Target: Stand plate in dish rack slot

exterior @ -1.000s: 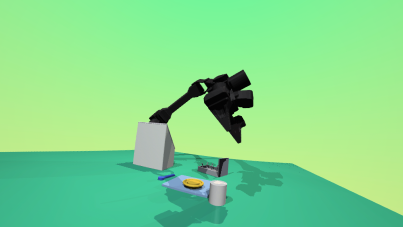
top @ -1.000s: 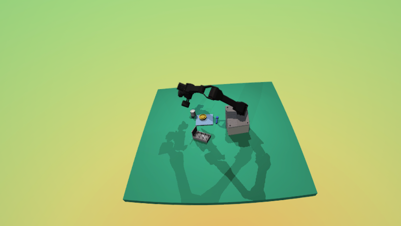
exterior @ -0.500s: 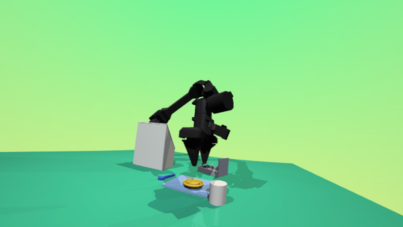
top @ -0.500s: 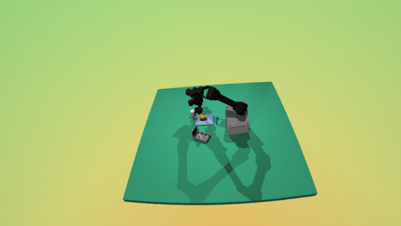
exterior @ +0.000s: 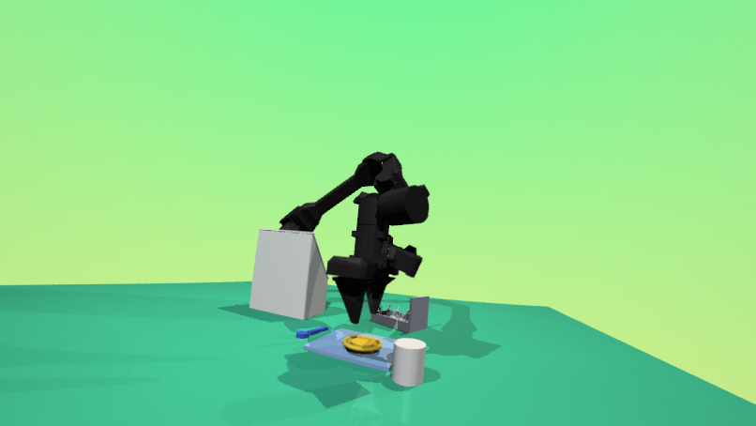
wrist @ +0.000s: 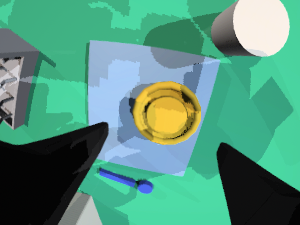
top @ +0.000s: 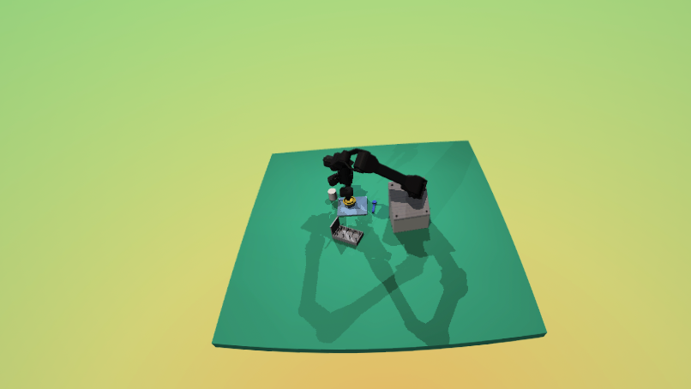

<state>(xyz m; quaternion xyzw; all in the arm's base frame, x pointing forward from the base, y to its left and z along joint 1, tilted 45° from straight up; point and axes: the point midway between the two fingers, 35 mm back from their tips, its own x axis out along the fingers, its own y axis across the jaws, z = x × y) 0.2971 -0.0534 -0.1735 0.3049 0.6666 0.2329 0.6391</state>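
My gripper tip is now 40 mm above the yellow plate. From my gripper tip the other things lie so: grey dish rack: 220 mm to the left, 40 mm below, 30 mm ahead; then blue spoon: 120 mm behind, 60 mm below, 40 mm to the left; then white cup: 80 mm ahead, 60 mm to the right, 40 mm below.
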